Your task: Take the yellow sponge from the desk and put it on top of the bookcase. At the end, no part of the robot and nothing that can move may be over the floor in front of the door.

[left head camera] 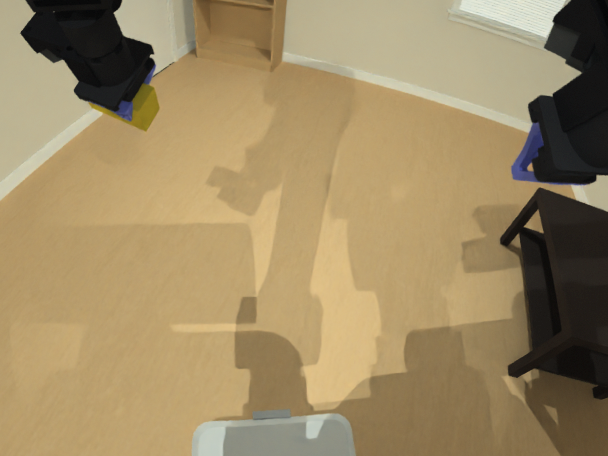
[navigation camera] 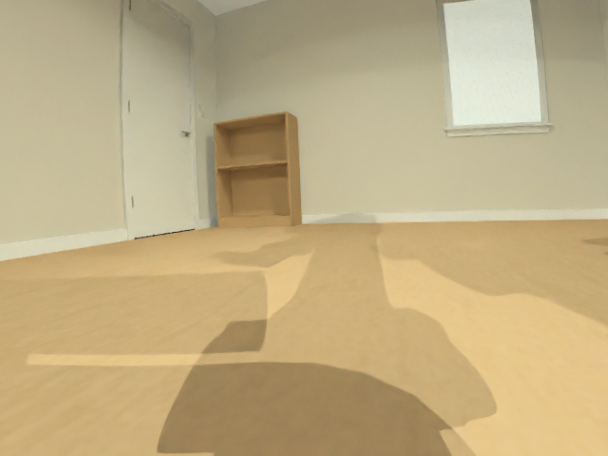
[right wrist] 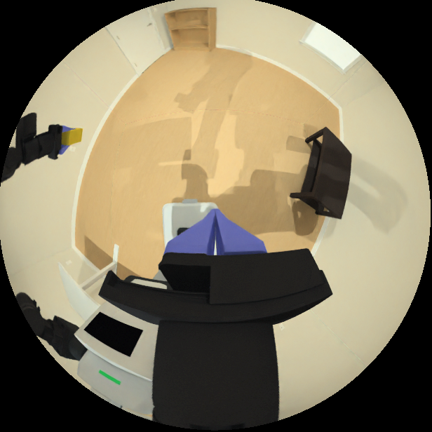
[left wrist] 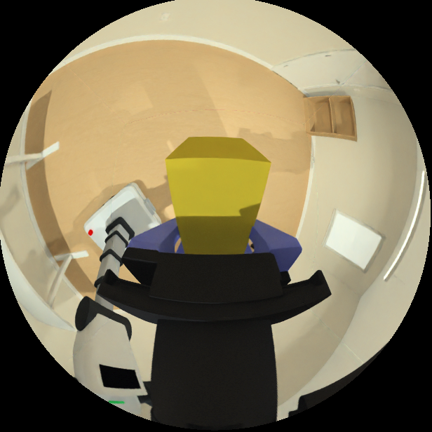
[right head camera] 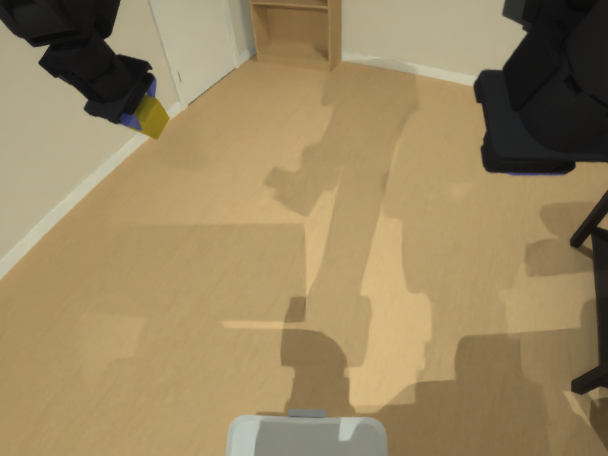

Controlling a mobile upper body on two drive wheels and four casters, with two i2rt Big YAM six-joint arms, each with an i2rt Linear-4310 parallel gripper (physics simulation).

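Frame: origin at the left arm's base, x ahead, y left, z up, level; millimetres.
Seen in the pictures: left gripper, fingertip midpoint: [left head camera: 134, 107] [right head camera: 146, 118]; right gripper, fingertip midpoint: [left head camera: 514, 173] [right head camera: 493, 165].
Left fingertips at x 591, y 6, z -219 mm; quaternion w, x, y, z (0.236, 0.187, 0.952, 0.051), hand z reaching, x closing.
Note:
A point is followed by its place in that frame.
The yellow sponge [left head camera: 146, 107] {x 562, y -23, z -202 mm} [right head camera: 154, 117] {x 567, y -23, z -204 mm} [left wrist: 217, 187] [right wrist: 73, 136] is held in the air between the blue fingers of my left gripper [left head camera: 139, 95] {x 591, y 6, z -219 mm} [right head camera: 142, 106] {x 591, y 6, z -219 mm} [left wrist: 214, 213] and sticks out past the fingertips. My right gripper [left head camera: 517, 172] {x 346, y -451, z -133 mm} [right wrist: 215, 213] is shut and empty, at the right of the left head camera view. The light wood bookcase [left head camera: 278, 35] {x 3358, y -407, z -1091 mm} [right head camera: 335, 35] {x 3360, y -408, z -1094 mm} [right wrist: 212, 30] [navigation camera: 294, 170] {x 3364, y -410, z -888 mm} stands upright in the far corner, well away from both grippers. The white door [right head camera: 200, 45] {x 3057, y 753, z -995 mm} [right wrist: 132, 40] [navigation camera: 157, 125] {x 3033, y 764, z -475 mm} is in the wall to the left of it. The bookcase's top shows in no head camera view.
A dark side table [left head camera: 580, 260] {x 750, y -1645, z -960 mm} [right wrist: 332, 170] stands at the right. My light grey base [left head camera: 275, 440] {x 247, y -230, z -1150 mm} [right head camera: 307, 440] {x 243, y -231, z -1150 mm} is at the bottom of the head camera views. The white desk [right wrist: 75, 290] is behind, at the lower left of the right wrist view. A window [navigation camera: 492, 65] {x 2777, y -2161, z -32 mm} is in the far wall.

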